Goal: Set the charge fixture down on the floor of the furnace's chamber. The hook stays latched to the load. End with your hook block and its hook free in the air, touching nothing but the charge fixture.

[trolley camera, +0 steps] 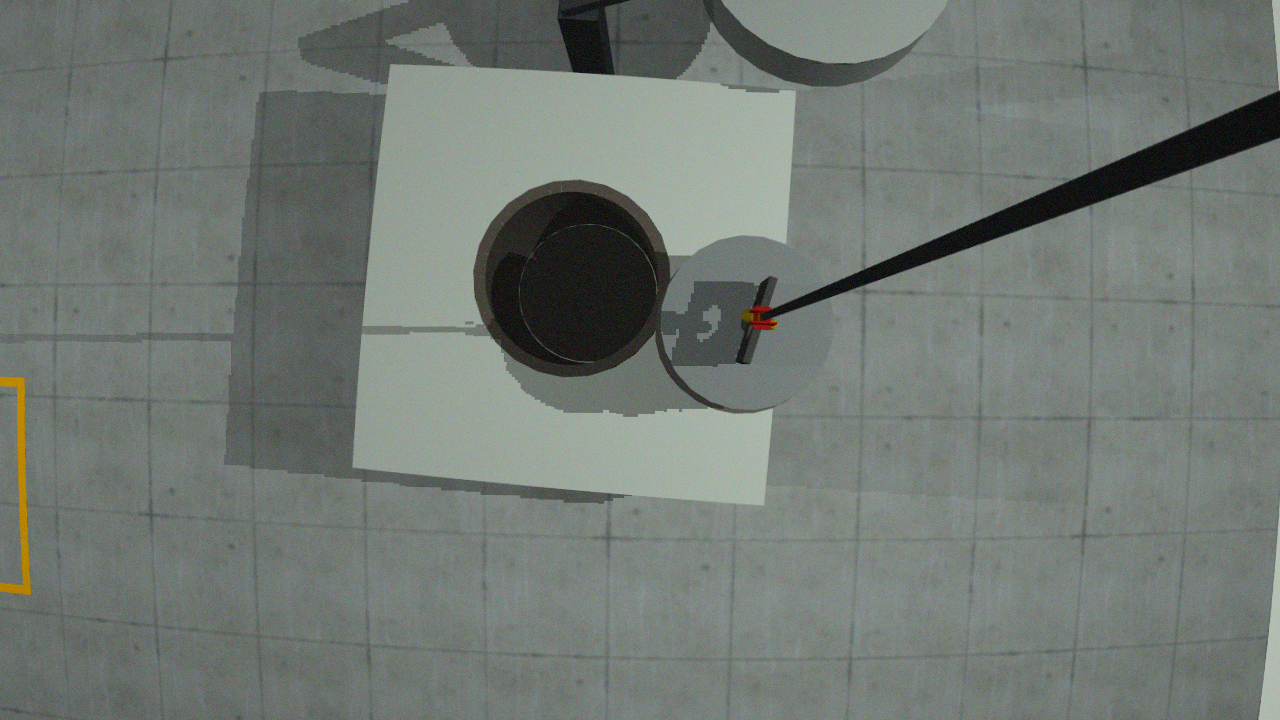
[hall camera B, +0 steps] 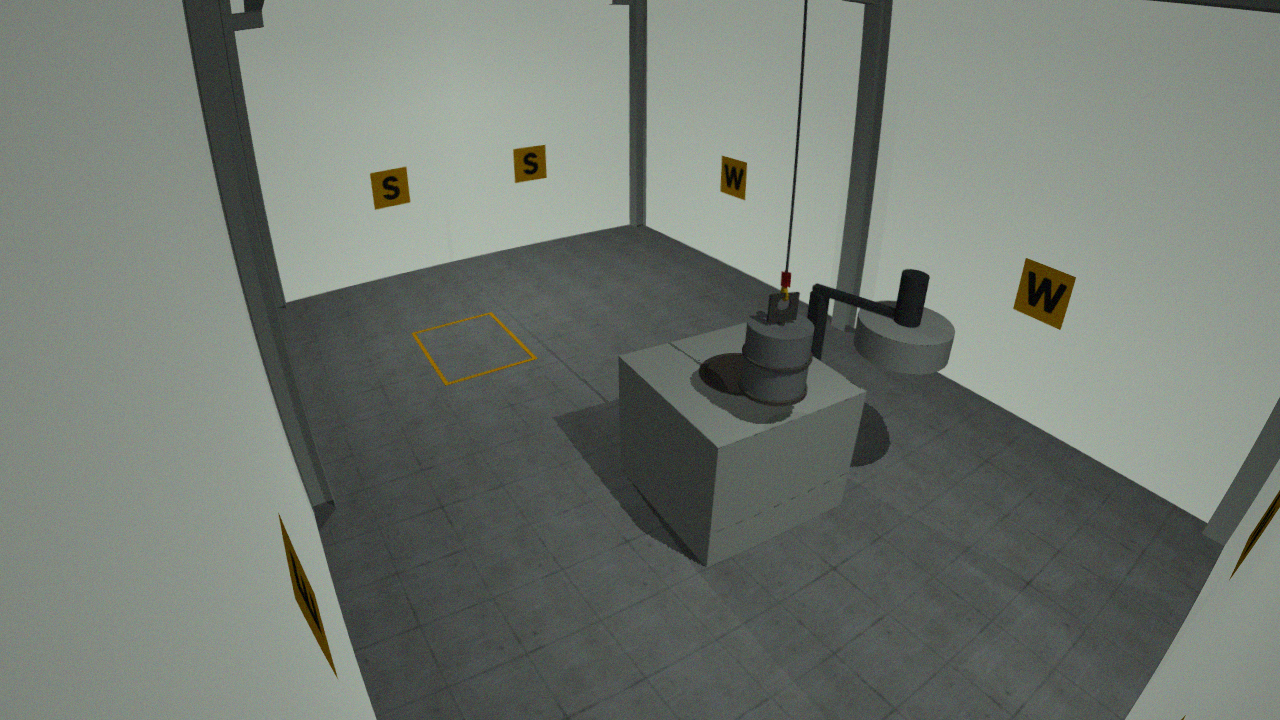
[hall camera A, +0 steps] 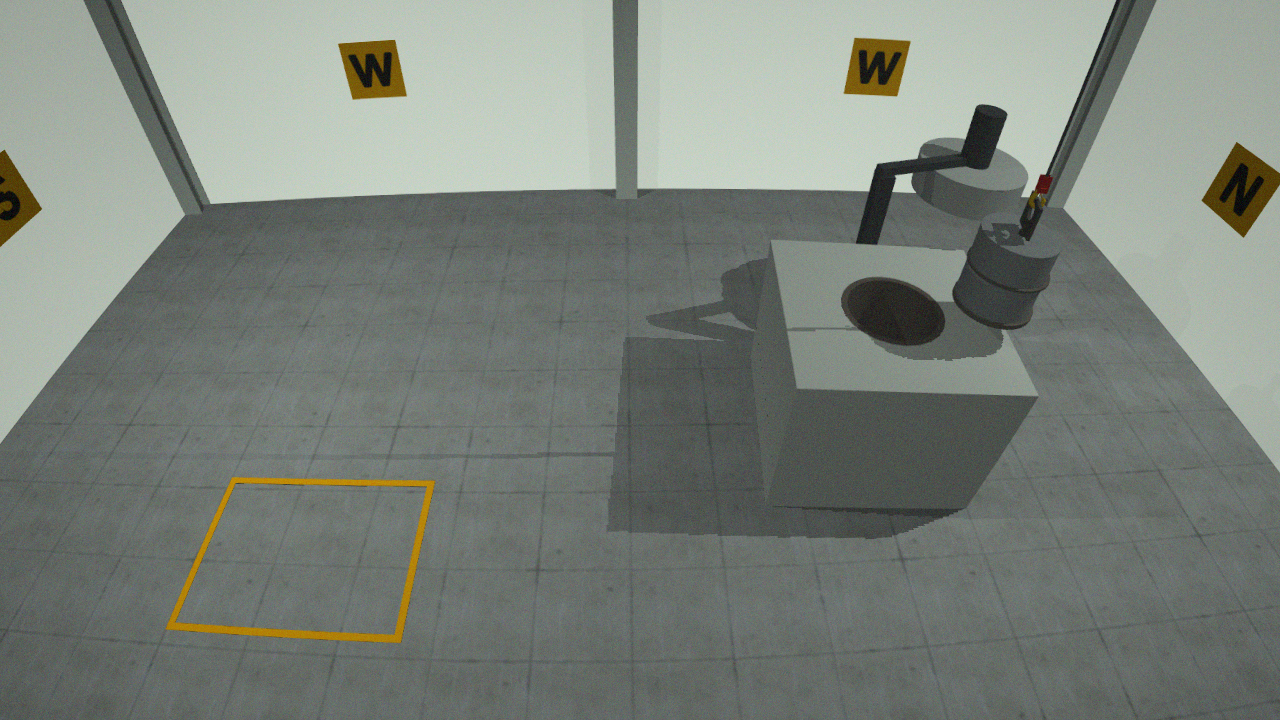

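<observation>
The charge fixture (hall camera A: 1004, 282) (hall camera B: 776, 358) (trolley camera: 801, 358) is a grey ringed cylinder with an upright eye plate on top. It hangs above the north part of the furnace (hall camera A: 859, 447) (hall camera B: 666, 447) (trolley camera: 465, 429), a pale box with a round opening in its top. My hook (hall camera A: 1034, 205) (hall camera B: 785, 293) (trolley camera: 759, 317), under the small red block, is latched in the plate's eye. In the trolley camera the fixture is beside the opening's brown rim (trolley camera: 482, 277), overlapping the furnace top's north edge. The dark chamber floor (trolley camera: 588, 295) shows inside. The fixture's shadow falls on the furnace top.
A round pale lid (hall camera A: 971, 188) (hall camera B: 904, 346) (trolley camera: 832, 26) is held on a dark arm (hall camera A: 875, 205) (hall camera B: 818, 326) (trolley camera: 586, 44) at the furnace's west side, with a dark upright cylinder above it. An orange floor rectangle (hall camera A: 332, 483) (hall camera B: 491, 371) (trolley camera: 25, 483) lies to the south.
</observation>
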